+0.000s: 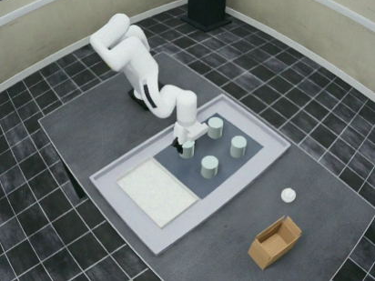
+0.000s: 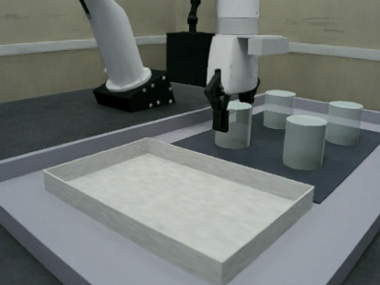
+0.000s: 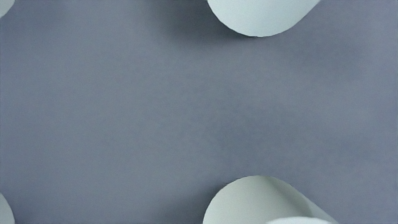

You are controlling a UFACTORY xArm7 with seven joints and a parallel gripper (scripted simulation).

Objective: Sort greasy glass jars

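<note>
Right now the white tray is 80 mm ahead of my hand, 240 mm to the right of it and 40 mm below it. From my hand the other things lie so: dark drying mat: 70 mm ahead, 80 mm to the left, 50 mm below; light grey board: 80 mm ahead, 20 mm to the right, 50 mm below; small white round object: 480 mm ahead, 170 mm to the left, 40 mm below.
</note>
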